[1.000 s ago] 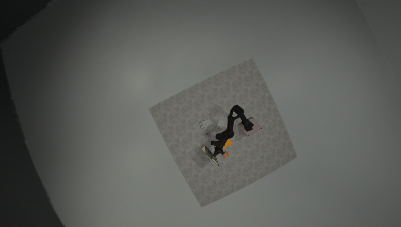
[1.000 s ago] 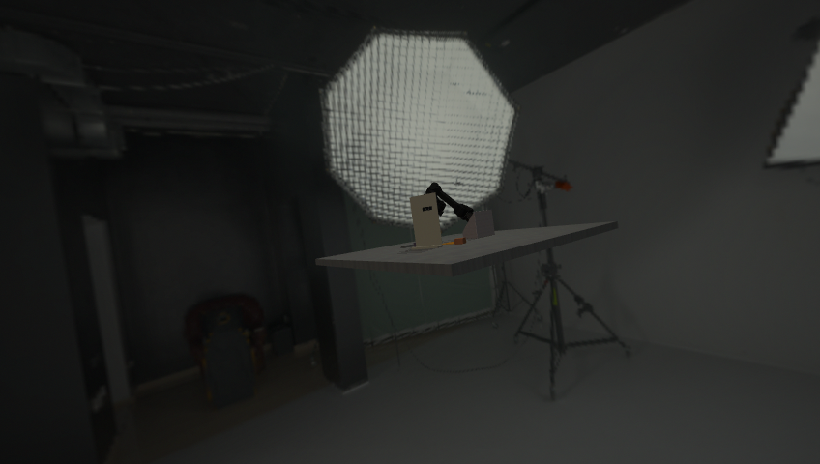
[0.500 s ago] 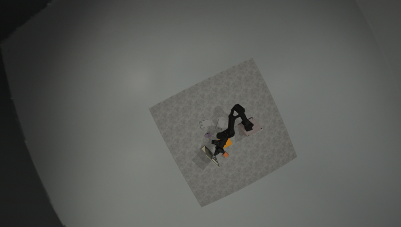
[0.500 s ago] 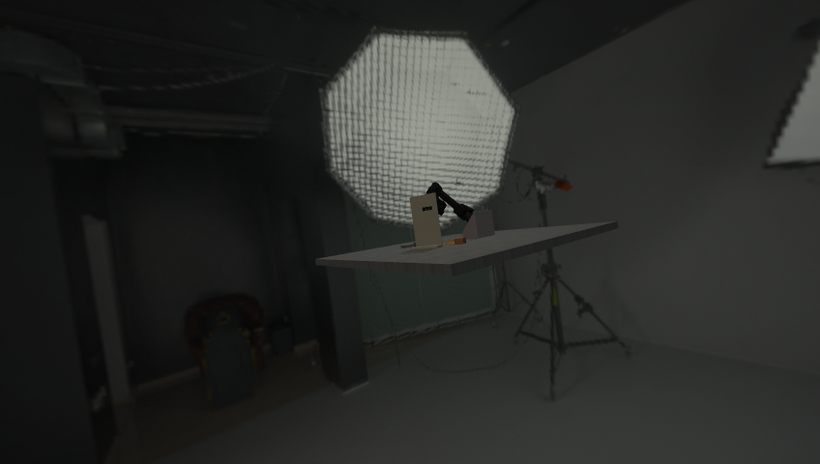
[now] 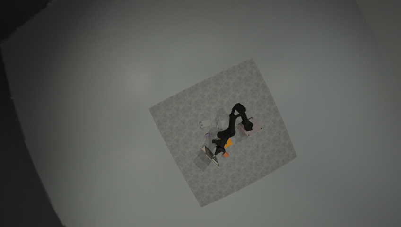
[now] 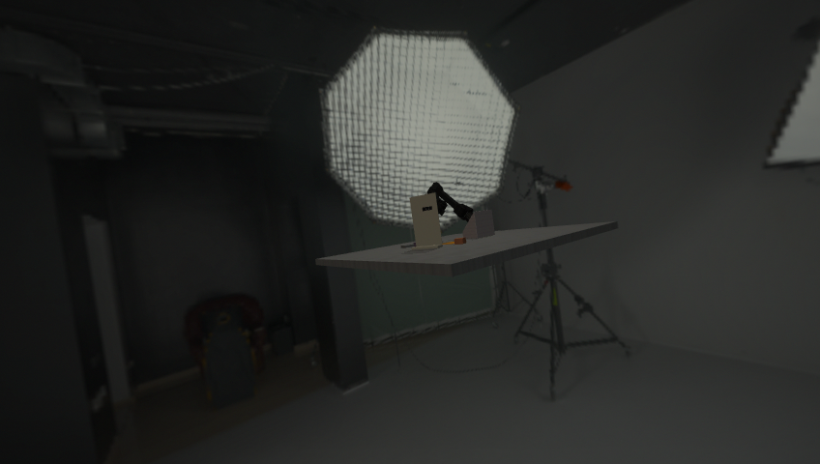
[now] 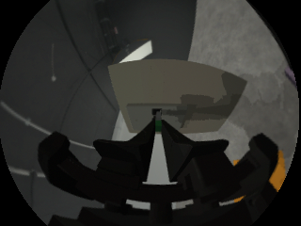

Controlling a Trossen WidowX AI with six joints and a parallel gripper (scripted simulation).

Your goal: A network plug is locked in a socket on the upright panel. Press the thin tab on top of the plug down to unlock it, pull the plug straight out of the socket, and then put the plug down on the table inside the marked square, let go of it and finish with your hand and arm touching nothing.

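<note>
Now: the upright beige panel 80 mm below my gripper tip, 40 mm ahead of it and 30 mm to the left of it. Also, from my gripper tip: purple cube 200 mm below, 150 mm to the right; orange block 200 mm below, 110 mm to the left, 110 mm behind; greenish plug right at my gripper tip.
</note>
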